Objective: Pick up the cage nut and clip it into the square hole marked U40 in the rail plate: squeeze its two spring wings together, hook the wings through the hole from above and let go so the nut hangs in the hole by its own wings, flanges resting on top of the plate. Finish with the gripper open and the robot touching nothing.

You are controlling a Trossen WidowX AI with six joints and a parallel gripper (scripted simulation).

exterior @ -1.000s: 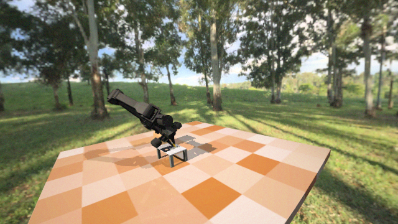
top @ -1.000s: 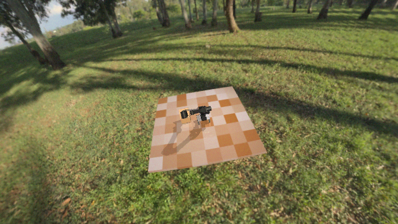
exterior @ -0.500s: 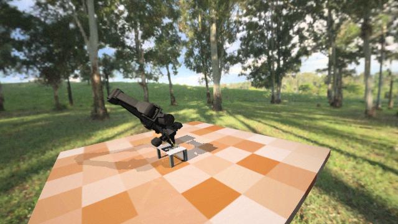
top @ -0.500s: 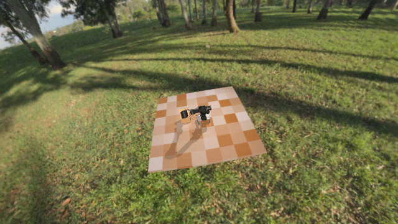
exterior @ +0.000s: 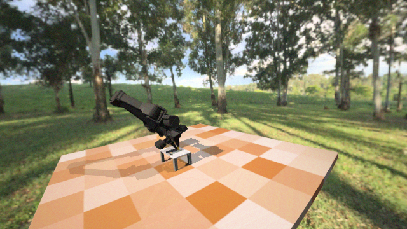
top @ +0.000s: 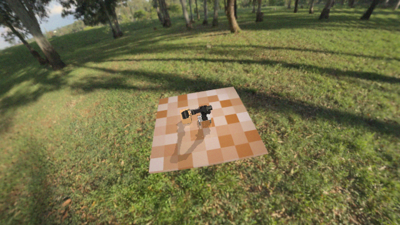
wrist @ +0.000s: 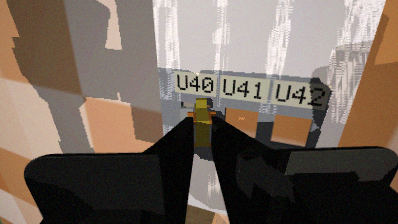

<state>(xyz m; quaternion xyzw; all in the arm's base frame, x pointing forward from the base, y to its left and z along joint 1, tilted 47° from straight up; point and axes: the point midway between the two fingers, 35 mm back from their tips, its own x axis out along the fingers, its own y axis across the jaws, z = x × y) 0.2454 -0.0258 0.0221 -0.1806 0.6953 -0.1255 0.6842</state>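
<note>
Now: gripper tip 1 cm above the cage nut.
</note>
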